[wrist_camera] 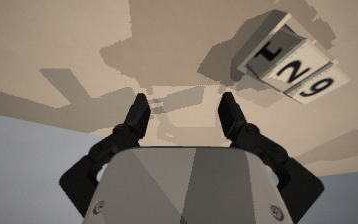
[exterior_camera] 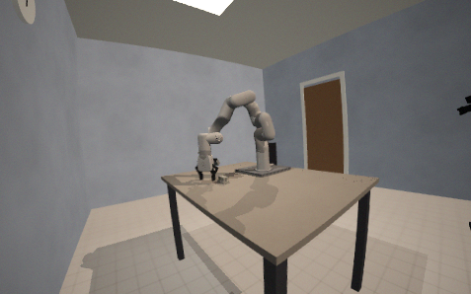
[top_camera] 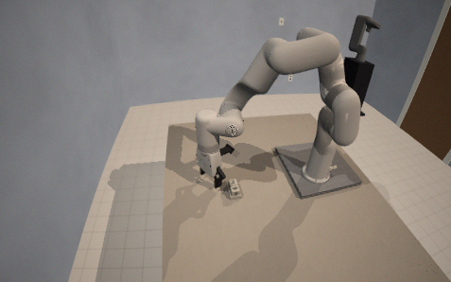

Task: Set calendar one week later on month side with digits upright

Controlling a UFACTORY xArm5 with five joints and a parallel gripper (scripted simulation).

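My hand is 80 mm past the calendar tray, 60 mm to the right of it and 20 mm above it.
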